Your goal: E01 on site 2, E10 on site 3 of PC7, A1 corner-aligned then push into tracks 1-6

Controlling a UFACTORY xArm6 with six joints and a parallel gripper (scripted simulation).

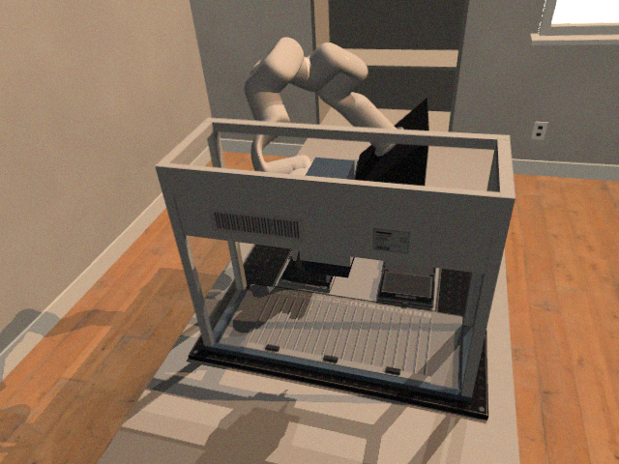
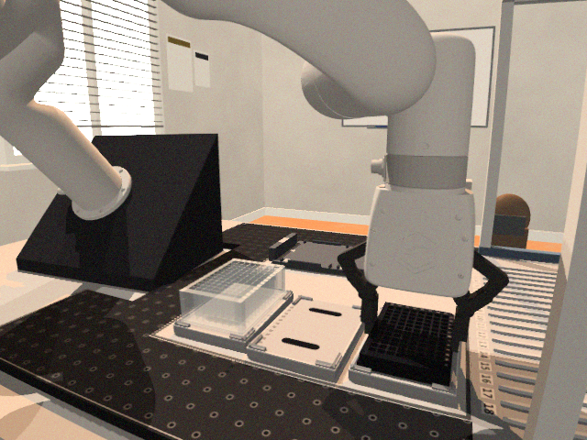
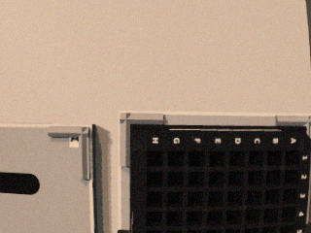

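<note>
The 96-well plate E01 lies 1 cm below my hand. Also, from my hand: nest S2: 11 cm behind, 2 cm below, 1 cm to the left; then clear deep-well block E07: 21 cm behind, 4 cm to the left; then nest S3: 2 cm below.
</note>
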